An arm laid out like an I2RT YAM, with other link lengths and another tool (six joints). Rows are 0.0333 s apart.
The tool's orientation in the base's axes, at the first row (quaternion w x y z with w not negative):
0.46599, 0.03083, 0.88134, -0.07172
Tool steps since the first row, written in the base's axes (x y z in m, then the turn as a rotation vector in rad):
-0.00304, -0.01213, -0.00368, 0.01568, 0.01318, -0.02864
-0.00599, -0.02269, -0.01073, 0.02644, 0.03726, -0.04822
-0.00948, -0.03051, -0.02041, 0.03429, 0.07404, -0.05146
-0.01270, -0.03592, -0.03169, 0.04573, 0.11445, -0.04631
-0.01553, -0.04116, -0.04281, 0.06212, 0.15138, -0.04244
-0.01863, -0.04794, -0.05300, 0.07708, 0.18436, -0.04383
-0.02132, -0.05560, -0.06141, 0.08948, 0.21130, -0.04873
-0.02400, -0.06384, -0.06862, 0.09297, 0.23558, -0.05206
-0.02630, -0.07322, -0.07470, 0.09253, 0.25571, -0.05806
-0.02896, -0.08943, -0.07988, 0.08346, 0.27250, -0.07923
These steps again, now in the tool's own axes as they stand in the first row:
0.00490, -0.01199, 0.00144, 0.01465, 0.01772, 0.02667
0.01252, -0.02209, 0.00459, 0.02445, 0.04472, 0.04260
0.02258, -0.02929, 0.00832, 0.02224, 0.08232, 0.04511
0.03378, -0.03393, 0.01280, 0.01103, 0.12312, 0.04532
0.04462, -0.03836, 0.01748, -0.00187, 0.16121, 0.05084
0.05487, -0.04444, 0.02166, -0.00957, 0.19574, 0.05871
0.06343, -0.05151, 0.02532, -0.01285, 0.22433, 0.06738
0.07100, -0.05927, 0.02841, -0.01237, 0.24906, 0.06832
0.07743, -0.06822, 0.03136, -0.00742, 0.26948, 0.06817
0.08341, -0.08405, 0.03458, 0.01497, 0.28703, 0.06991

